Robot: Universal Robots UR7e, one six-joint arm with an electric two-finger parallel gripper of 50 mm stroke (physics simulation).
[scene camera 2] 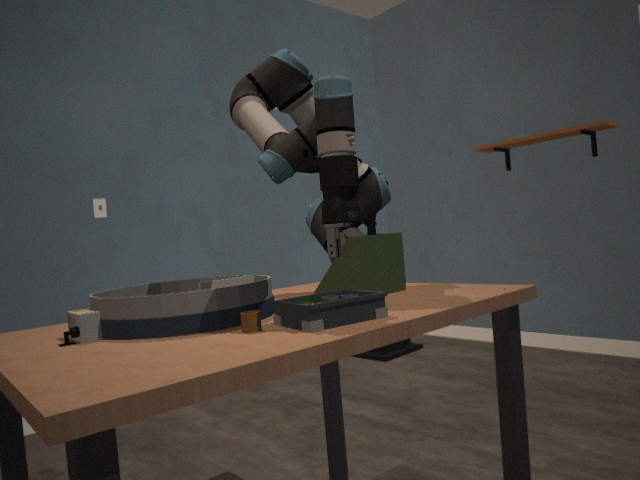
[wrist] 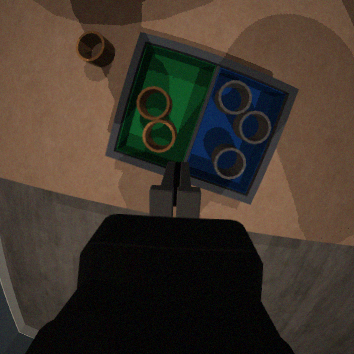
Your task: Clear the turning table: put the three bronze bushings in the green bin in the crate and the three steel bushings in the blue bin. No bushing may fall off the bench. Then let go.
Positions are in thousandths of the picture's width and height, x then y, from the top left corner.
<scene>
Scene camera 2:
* my gripper: 523,536
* crate: 577,636
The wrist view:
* my gripper: 501,493
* crate: 541,216
</scene>
